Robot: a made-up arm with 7 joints.
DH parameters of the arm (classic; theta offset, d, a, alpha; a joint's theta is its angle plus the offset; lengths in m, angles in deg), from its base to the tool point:
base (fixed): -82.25 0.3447 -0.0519 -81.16
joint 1: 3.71 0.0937 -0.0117 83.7
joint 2: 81.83 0.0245 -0.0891 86
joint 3: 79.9 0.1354 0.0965 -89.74
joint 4: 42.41 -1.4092 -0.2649 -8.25
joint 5: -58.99 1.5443 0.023 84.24
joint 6: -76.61 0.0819 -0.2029 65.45
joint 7: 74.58 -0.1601 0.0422 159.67
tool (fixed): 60.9 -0.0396 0 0
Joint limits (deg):
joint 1: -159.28..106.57
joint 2: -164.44..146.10
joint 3: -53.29..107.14
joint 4: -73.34..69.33
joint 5: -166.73..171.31
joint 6: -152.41..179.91
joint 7: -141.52..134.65
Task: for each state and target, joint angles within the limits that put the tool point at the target. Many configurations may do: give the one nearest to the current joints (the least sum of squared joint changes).
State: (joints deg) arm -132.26 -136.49 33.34 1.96 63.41 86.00 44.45
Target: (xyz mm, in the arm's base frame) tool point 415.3 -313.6 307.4
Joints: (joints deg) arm -118.16 -154.59 7.99 -30.51 83.49 78.96 37.77
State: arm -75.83 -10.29 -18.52 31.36 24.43 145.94 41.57
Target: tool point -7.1 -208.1 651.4
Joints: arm -77.94 2.39 -5.22 17.43 31.60 177.94 46.01
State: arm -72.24 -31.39 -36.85 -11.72 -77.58 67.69 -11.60
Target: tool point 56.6 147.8 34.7
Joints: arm -80.07 -38.23 -29.93 -20.70 -98.44 102.61 -8.86
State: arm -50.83 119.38 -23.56 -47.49 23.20 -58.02 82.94
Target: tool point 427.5 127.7 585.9
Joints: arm -57.31 144.10 -24.97 -29.96 -0.87 -48.76 78.98
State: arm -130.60 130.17 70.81 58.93 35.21 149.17 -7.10
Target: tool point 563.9 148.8 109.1
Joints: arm -106.53 140.21 69.98 55.77 40.56 172.66 -3.63
